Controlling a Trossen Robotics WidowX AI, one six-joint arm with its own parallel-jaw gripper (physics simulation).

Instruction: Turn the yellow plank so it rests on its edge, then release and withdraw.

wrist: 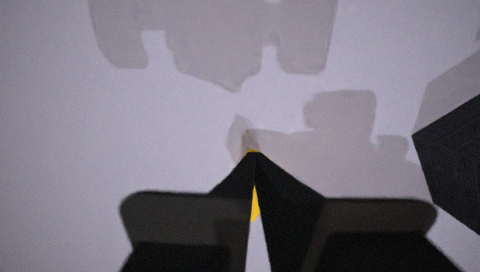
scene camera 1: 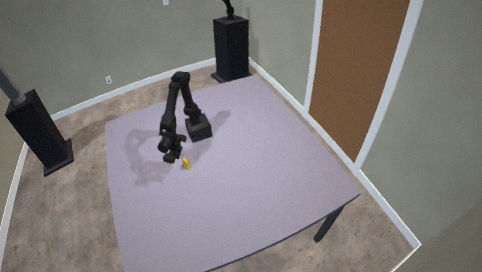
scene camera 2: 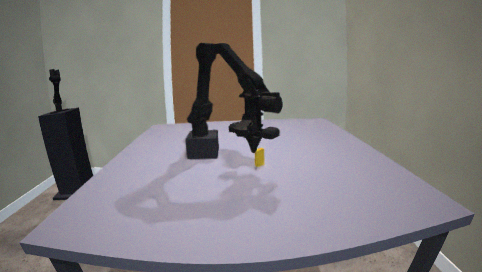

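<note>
The yellow plank (scene camera 1: 186, 163) (scene camera 2: 259, 157) is a small block near the middle of the table. In scene camera 2 it looks upright, taller than wide; whether its lower side lies fully on the table is too small to tell. In the wrist view, slivers of the plank (wrist: 255, 205) show behind and between the black fingers, which hide most of it. My gripper (scene camera 2: 254, 149) (wrist: 253, 158) points down, shut and empty, with its tips together. The tips are close to the plank's upper end; whether they touch it cannot be told. In scene camera 1 the tips are hard to make out.
The purple-grey table (scene camera 1: 240, 200) (scene camera 2: 350, 200) carries the arm's black base (scene camera 1: 198, 128) (scene camera 2: 202, 145), behind the plank in scene camera 2. Black pedestals (scene camera 1: 231, 50) (scene camera 1: 40, 132) (scene camera 2: 67, 150) stand on the floor beyond the table. The arm's shadow falls across the table.
</note>
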